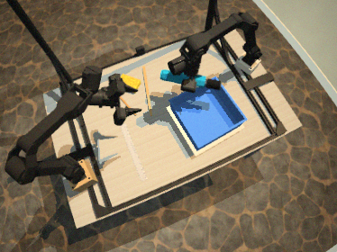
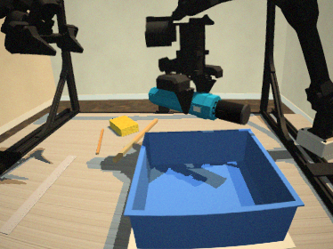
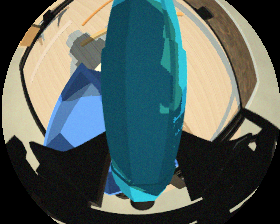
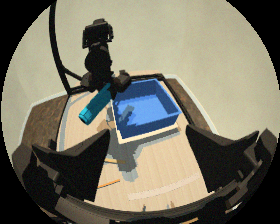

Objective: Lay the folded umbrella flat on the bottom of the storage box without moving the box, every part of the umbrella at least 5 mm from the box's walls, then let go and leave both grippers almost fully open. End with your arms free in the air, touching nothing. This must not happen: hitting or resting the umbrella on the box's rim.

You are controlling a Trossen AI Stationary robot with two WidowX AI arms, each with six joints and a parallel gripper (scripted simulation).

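My left hand is 14 cm short of the blue storage box and 13 cm above it. From my left hand the other things lie so: teal umbrella 1 cm below.
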